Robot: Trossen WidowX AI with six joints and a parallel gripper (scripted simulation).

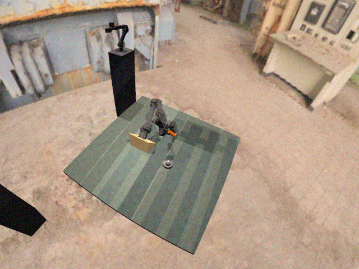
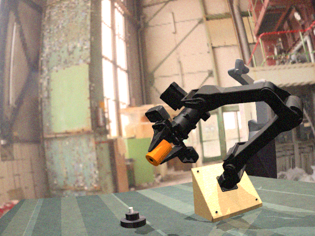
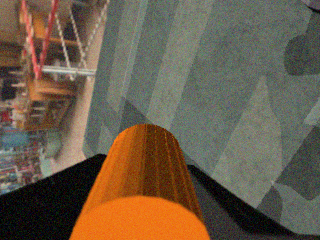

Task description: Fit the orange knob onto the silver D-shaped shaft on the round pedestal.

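Right now my gripper tip is 3 cm past the orange knob, 2 cm below it and 1 cm to the left of it. Also, from my gripper tip: dark round pedestal (20 cm below, 16 cm to the right, 5 cm ahead).
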